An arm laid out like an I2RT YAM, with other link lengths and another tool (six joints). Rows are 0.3 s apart.
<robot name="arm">
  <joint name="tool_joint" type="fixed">
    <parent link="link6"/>
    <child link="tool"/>
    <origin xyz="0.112 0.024 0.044" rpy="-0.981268 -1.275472 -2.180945"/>
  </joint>
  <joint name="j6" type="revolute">
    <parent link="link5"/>
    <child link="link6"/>
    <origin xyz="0.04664 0 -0.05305" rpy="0 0 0"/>
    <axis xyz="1 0 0"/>
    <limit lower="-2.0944" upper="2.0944"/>
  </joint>
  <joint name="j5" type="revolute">
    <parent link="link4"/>
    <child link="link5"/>
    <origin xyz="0.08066 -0.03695 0.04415" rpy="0 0 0"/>
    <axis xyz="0 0 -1"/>
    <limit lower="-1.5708" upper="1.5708"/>
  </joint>
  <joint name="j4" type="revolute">
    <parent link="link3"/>
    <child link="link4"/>
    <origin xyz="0.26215 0.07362 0.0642" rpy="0 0 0"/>
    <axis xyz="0 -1 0"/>
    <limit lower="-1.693" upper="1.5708"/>
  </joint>
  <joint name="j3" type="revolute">
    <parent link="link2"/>
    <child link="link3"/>
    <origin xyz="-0.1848 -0.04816 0" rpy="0 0 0"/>
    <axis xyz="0 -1 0"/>
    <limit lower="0" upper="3.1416"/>
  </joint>
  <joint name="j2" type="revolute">
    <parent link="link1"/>
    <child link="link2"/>
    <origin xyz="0.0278 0.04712 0.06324" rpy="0 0 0"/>
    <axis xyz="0 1 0"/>
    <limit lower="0" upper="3.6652"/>
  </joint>
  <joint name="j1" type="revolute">
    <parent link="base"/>
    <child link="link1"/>
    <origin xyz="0 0 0.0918" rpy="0 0 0"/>
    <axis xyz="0 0 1"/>
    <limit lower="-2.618" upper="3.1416"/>
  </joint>
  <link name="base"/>
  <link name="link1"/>
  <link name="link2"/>
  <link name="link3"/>
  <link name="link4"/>
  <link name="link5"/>
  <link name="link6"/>
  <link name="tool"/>
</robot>
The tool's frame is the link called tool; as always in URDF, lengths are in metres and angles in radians.
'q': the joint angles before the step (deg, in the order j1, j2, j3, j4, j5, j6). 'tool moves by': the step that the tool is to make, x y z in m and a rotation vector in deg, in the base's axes. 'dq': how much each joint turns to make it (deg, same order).
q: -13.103 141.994 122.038 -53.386 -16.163 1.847
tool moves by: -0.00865 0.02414 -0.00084 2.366 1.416 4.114
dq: 1.443 0.020 0.020 -2.534 -2.644 -2.142
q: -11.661 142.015 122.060 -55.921 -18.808 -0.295
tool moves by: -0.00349 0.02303 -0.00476 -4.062 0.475 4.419
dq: 3.214 -0.001 0.000 -0.416 3.672 -2.250
